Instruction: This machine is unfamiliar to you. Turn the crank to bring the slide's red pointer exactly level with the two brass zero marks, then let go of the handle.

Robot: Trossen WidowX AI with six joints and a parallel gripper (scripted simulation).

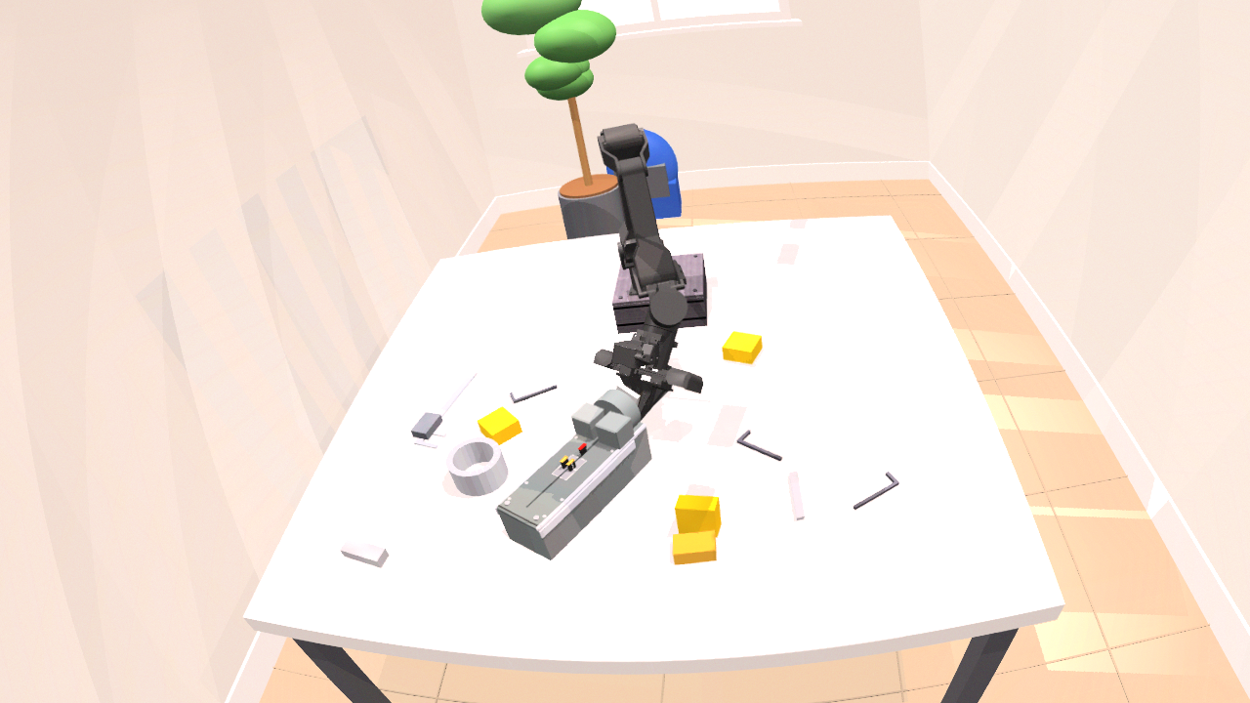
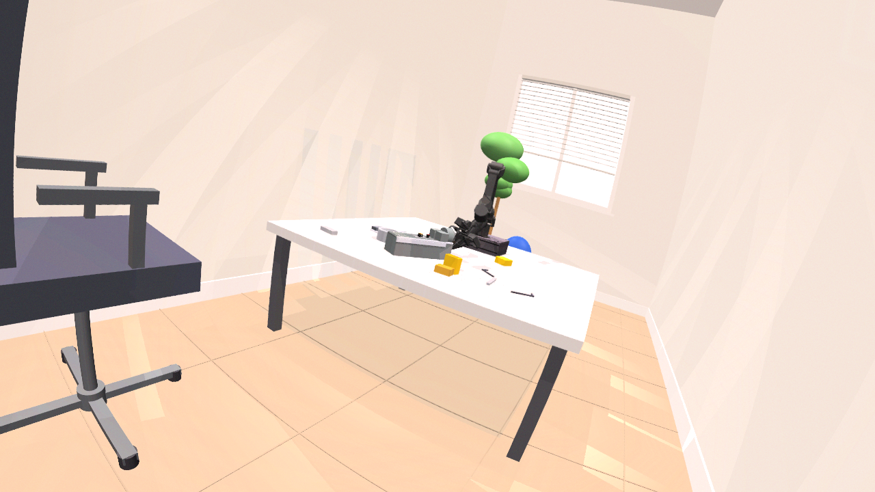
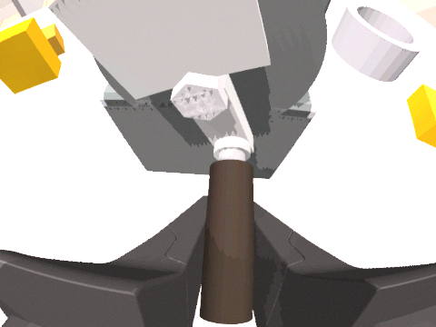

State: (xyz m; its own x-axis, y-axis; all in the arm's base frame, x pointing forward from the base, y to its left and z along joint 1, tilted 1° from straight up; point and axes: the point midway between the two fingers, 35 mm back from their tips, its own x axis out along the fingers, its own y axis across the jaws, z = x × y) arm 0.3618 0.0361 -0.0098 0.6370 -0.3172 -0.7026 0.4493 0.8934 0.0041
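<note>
The red pointer lies 12 cm ahead of my gripper tip, 5 cm to the right of it and 4 cm above it. The rest, counted from my gripper tip: brown crank handle (2 cm behind, 2 cm above, 1 cm to the left).
</note>
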